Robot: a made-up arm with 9 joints.
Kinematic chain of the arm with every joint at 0, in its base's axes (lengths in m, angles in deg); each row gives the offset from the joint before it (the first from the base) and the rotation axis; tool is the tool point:
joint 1: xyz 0 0 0.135 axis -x
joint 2: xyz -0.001 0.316 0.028 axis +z
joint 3: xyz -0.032 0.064 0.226 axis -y
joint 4: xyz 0 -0.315 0.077 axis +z
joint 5: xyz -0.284 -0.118 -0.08 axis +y
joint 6: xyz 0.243 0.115 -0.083 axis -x
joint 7: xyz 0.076 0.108 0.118 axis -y
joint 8: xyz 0.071 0 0.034 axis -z
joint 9: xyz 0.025 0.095 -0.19 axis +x
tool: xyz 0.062 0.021 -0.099
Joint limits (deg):
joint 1: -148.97..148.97
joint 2: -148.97..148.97
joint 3: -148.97..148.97
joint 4: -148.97..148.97
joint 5: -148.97..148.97
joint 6: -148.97..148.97
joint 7: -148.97..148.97
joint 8: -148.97..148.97
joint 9: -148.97..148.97
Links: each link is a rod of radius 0.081 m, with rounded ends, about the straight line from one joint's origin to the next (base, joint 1, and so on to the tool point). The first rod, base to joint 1, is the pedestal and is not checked.
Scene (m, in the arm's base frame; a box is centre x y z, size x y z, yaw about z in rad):
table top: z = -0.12
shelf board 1: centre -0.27 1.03 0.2 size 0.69 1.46 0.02 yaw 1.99
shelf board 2: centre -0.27 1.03 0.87 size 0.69 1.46 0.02 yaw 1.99
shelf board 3: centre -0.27 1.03 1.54 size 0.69 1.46 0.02 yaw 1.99
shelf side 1: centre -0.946 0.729 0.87 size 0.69 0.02 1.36 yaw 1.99
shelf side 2: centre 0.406 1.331 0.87 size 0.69 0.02 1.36 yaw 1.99
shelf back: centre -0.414 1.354 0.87 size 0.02 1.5 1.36 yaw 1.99
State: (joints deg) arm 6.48 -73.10 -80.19 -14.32 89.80 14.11 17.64 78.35 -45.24
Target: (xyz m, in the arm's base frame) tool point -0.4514 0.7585 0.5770
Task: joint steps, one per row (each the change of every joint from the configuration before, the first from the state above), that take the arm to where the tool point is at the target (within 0.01 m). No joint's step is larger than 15 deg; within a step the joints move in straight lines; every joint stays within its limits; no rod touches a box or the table.
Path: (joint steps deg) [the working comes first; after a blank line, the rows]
Joints at the target: -0.10 -59.90 -78.64 -14.45 75.24 13.72 17.91 80.67 -50.24
Straight joint move there: clear.

1: -6.58 13.20 1.55 -0.13 -14.56 -0.39 0.27 2.32 -5.00

